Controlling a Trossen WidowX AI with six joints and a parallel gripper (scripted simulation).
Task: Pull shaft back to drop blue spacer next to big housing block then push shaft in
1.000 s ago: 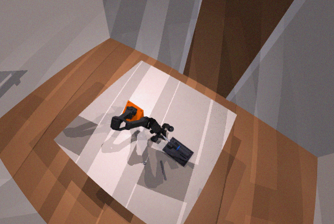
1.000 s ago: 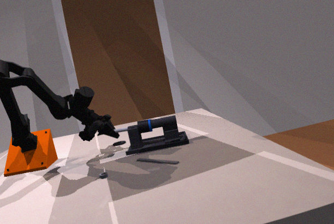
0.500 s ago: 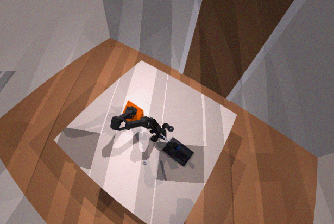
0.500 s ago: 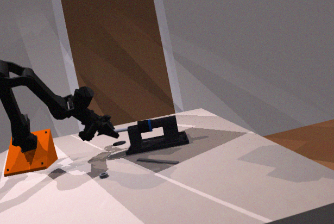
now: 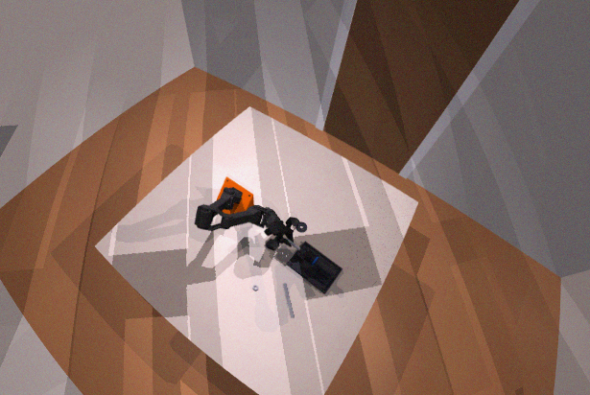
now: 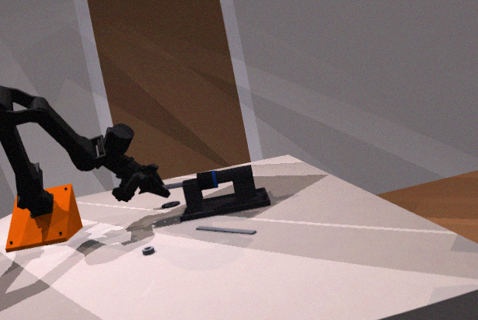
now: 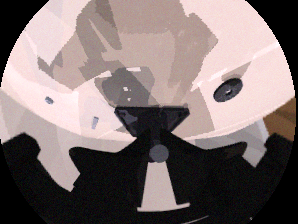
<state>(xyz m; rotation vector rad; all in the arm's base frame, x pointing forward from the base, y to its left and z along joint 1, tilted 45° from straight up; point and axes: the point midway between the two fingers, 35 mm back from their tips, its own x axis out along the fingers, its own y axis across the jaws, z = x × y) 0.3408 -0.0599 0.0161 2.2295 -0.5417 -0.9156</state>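
The grey shaft is 50 mm ahead of my gripper tip, 20 mm above it and 10 mm to the right of it. Also, from my gripper tip: flat bar (220 mm to the right, 120 mm ahead, 50 mm below); blue spacer (130 mm ahead, 20 mm to the right, 20 mm above).
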